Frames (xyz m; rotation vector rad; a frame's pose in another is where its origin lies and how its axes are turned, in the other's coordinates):
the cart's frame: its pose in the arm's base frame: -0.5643 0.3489 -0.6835 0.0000 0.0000 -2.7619
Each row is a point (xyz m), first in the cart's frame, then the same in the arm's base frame.
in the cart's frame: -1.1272 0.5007 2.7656
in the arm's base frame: 0.6682 0.3016 2.0821
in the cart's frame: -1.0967 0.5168 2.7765
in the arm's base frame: 0.6458 0.2754 2.0930
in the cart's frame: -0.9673 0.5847 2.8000
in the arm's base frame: 0.5508 0.1644 2.1165
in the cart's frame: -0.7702 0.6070 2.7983
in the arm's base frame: 0.3760 0.0706 2.1148
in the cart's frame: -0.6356 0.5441 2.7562
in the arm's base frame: 0.2277 0.0791 2.0727
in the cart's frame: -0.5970 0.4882 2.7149
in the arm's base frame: 0.1711 0.1167 2.0314
